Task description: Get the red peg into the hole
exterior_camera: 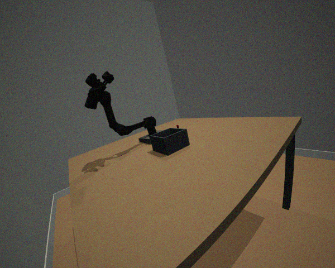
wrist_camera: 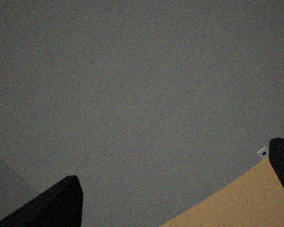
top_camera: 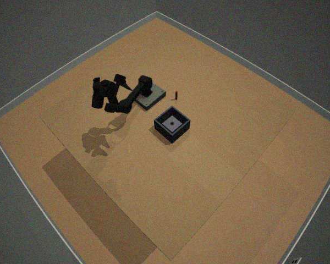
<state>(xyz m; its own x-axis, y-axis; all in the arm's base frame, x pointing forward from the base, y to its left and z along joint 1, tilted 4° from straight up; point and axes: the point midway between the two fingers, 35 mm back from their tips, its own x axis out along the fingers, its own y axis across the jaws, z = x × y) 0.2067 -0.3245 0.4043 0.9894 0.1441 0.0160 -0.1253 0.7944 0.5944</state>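
Right now the red peg is 3 cm behind my gripper tip, 44 cm to the left of it and 41 cm below it. From my gripper tip the other things lie so: dark box 9 cm ahead, 22 cm to the left, 42 cm below; grey plate 9 cm ahead, 22 cm to the left, 40 cm below.
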